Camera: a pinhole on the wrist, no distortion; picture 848 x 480 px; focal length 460.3 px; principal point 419.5 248.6 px. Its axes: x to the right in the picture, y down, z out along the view. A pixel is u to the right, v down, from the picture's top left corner.
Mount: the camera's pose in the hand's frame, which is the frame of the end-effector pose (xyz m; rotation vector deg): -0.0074 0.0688 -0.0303 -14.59 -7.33 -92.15
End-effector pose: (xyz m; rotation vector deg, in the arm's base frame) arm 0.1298 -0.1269 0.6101 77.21 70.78 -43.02
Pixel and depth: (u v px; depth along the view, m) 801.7 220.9 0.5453
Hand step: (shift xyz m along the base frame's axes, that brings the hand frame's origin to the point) -0.0982 -0.6218 -0.1785
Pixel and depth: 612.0 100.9 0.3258
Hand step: 0.0656 -0.3306 0.0261
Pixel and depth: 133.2 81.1 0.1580
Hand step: 0.2032 -0.0796 0.0851
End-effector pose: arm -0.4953 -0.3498 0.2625 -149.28 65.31 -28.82
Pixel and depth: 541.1 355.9 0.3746
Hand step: 0.1736 -0.0860 -0.3155
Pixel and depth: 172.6 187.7 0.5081
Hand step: -0.1505 -0.2504 -0.5337
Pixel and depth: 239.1 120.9 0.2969
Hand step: -0.1108 -0.1038 -0.3189
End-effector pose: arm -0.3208 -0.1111 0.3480 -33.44 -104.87 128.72
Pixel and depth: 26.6 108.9 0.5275
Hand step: 0.0030 -0.5265 -0.5386
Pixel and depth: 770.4 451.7 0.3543
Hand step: -0.3154 -0.2377 0.1428
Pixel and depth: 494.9 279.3 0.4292
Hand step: -0.2041 -0.3600 -0.0430
